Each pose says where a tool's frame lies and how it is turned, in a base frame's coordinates. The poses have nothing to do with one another.
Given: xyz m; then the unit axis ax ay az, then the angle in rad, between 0 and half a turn.
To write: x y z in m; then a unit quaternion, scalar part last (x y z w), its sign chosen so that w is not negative. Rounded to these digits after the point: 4 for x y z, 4 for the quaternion.
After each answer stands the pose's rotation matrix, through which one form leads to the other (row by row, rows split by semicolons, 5 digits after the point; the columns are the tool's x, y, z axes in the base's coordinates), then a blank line. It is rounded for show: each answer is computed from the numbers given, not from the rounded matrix.
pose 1, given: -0.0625 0.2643 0.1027 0.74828 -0.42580 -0.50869 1.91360
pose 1, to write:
-0.0625 0.2643 0.1027 0.6116 -0.3480 -0.4158 0.5761
0.41200 0.05338 -0.90962; -0.90481 -0.09388 -0.41534; -0.10756 0.99415 0.00962

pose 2, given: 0.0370 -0.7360 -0.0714 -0.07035 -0.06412 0.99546 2.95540
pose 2, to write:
0.0370 -0.7360 -0.0714 -0.0700 -0.0638 0.9911 0.0930
-0.97290 -0.17533 -0.15072; 0.19322 -0.97456 -0.11353; -0.12698 -0.13958 0.98204

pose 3, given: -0.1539 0.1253 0.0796 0.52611 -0.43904 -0.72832 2.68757
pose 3, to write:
-0.1539 0.1253 0.0796 0.5126 -0.4278 -0.7096 0.2251
-0.37315 -0.11914 -0.92009; -0.75800 -0.53271 0.37639; -0.53498 0.83787 0.10847

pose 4, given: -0.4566 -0.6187 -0.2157 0.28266 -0.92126 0.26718 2.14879
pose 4, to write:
-0.4566 -0.6187 -0.2157 0.2485 -0.8101 0.2349 0.4763
-0.42280 -0.62645 -0.65483; -0.17889 0.76607 -0.61736; 0.88839 -0.14388 -0.43596

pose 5, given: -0.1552 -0.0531 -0.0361 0.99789 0.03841 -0.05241 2.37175
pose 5, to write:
-0.1552 -0.0531 -0.0361 0.9249 0.0356 -0.0486 0.3755
0.99275 0.10233 -0.06312; 0.02937 -0.71549 -0.69801; -0.11658 0.69109 -0.71330

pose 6, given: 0.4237 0.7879 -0.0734 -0.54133 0.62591 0.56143 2.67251
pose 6, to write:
0.4237 0.7879 -0.0734 -0.5265 0.6088 0.5461 0.2324
-0.33756 -0.89485 -0.29205; -0.38724 -0.15078 0.90957; -0.85796 0.42013 -0.29563

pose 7, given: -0.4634 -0.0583 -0.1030 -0.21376 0.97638 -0.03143 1.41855
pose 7, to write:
-0.4634 -0.0583 -0.1030 -0.1392 0.6359 -0.0205 0.7588
0.19042 -0.14599 0.97079; -0.20812 0.96040 0.18525; -0.95939 -0.23732 0.15250

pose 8, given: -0.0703 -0.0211 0.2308 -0.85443 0.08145 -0.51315 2.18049
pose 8, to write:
-0.0703 -0.0211 0.2308 -0.7577 0.0722 -0.4550 0.4623
0.57546 0.31125 0.75628; -0.53013 -0.56218 0.63475; 0.62274 -0.76621 -0.15851

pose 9, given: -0.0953 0.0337 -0.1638 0.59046 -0.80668 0.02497 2.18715
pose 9, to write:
-0.0953 0.0337 -0.1638 0.5245 -0.7166 0.0222 0.4593
-0.02788 -0.77203 -0.63498; -0.73128 0.44883 -0.51360; 0.68151 0.45002 -0.57708

